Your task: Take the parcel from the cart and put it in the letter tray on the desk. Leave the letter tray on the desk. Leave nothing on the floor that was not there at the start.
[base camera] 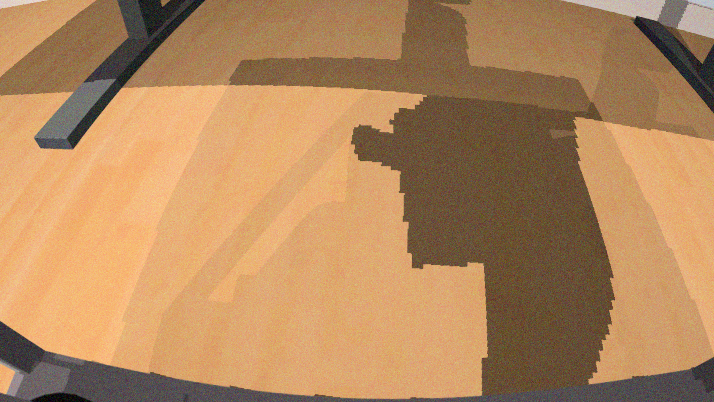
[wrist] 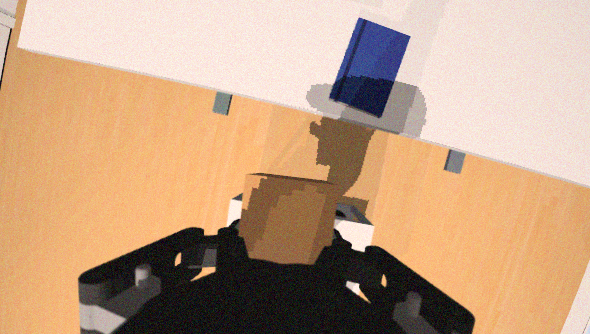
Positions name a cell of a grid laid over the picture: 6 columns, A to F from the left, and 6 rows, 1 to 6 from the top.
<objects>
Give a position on a white desk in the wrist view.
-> F2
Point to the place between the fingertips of the gripper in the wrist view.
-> C5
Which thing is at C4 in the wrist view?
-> A brown cardboard parcel.
</objects>
